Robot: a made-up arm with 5 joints.
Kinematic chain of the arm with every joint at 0, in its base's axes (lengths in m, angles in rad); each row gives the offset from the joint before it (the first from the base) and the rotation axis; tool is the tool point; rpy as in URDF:
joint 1: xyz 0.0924 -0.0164 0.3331 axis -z
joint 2: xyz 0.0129 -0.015 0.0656 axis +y
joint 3: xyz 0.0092 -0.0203 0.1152 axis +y
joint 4: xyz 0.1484 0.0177 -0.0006 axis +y
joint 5: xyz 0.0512 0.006 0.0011 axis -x
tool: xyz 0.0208 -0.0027 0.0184 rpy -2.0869 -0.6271 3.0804
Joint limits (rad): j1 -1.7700..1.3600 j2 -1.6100..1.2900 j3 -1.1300..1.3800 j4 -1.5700..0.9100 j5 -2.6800..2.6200
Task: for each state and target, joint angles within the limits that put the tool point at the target. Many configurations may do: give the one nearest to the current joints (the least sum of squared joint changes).
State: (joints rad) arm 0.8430 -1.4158 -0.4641 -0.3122 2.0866
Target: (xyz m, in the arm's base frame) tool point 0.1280 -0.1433 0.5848
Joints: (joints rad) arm 1.3358 -0.8168 0.3257 -0.0518 2.1758
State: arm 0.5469 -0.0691 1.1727 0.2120 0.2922
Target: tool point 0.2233 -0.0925 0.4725
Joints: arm 0.4702 -0.8868 0.9823 0.0523 0.3115
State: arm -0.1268 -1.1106 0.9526 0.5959 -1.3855
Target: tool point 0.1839 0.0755 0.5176
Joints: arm -1.0220 -1.0619 0.6690 0.4523 -1.3362
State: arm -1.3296 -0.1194 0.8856 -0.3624 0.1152
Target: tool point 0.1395 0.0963 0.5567
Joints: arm -1.2742 -0.8394 0.7587 -0.6533 0.1185
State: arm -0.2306 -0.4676 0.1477 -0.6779 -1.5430
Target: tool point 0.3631 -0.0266 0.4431
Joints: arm -0.0732 0.3695 0.0673 -0.5128 -1.5844
